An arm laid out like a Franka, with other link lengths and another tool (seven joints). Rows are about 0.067 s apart.
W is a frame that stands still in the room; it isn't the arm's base.
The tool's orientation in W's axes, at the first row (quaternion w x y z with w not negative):
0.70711 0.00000 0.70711 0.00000
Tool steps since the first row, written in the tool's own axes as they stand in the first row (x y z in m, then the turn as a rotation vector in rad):
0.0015 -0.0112 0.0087 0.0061 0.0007 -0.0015
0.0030 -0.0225 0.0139 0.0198 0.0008 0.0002
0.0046 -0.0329 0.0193 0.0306 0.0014 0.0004
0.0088 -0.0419 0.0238 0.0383 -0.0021 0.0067
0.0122 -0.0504 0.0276 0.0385 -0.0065 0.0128
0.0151 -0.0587 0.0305 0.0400 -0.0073 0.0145
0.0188 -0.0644 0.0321 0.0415 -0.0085 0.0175
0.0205 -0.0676 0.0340 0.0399 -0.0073 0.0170
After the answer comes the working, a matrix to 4 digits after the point.
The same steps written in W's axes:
0.0087 -0.0112 -0.0015 -0.0015 0.0007 -0.0061
0.0139 -0.0225 -0.0030 0.0002 0.0008 -0.0198
0.0193 -0.0329 -0.0046 0.0004 0.0014 -0.0306
0.0238 -0.0419 -0.0088 0.0067 -0.0021 -0.0383
0.0276 -0.0504 -0.0122 0.0128 -0.0065 -0.0385
0.0305 -0.0587 -0.0151 0.0145 -0.0073 -0.0400
0.0321 -0.0644 -0.0188 0.0175 -0.0085 -0.0415
0.0340 -0.0676 -0.0205 0.0170 -0.0073 -0.0399

The tool's axes in the first row as the columns of a matrix, in W's axes (rounded; the answer above uses it unrounded):
0.0000 0.0000 1.0000
0.0000 1.0000 0.0000
-1.0000 0.0000 0.0000

